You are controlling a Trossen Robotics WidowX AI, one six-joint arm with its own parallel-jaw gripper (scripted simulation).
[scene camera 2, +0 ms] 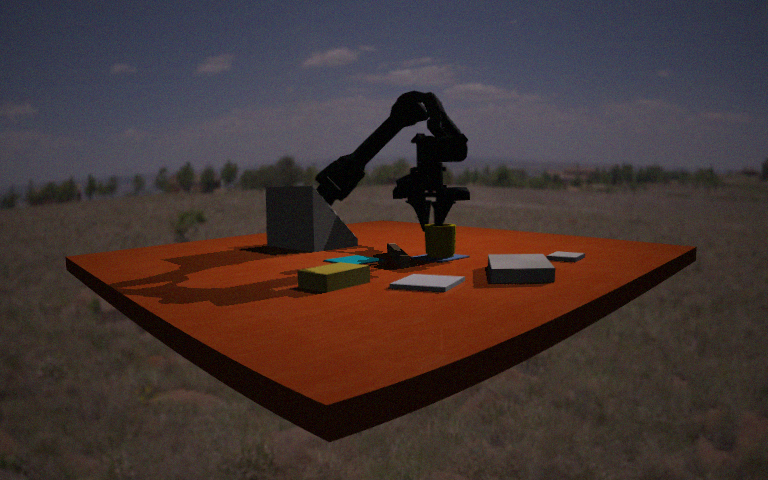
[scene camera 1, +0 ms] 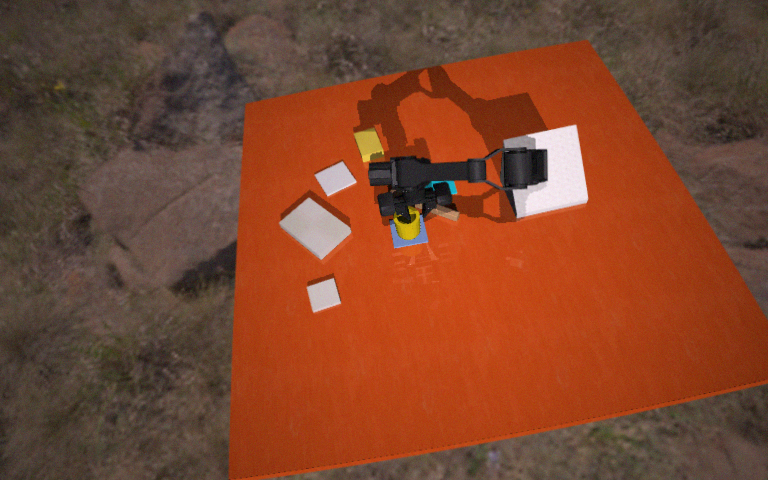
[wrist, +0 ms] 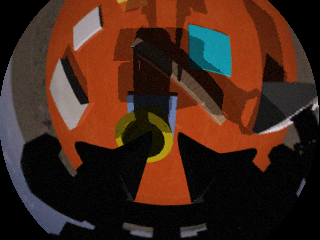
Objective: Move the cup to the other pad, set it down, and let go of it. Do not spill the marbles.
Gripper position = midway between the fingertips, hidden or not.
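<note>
Visible: wooden block (wrist: 155,56). Also my gripper (scene camera 2: 431,232), with scene camera 1 (scene camera 1: 416,218) and the wrist view (wrist: 165,134) showing it too.
</note>
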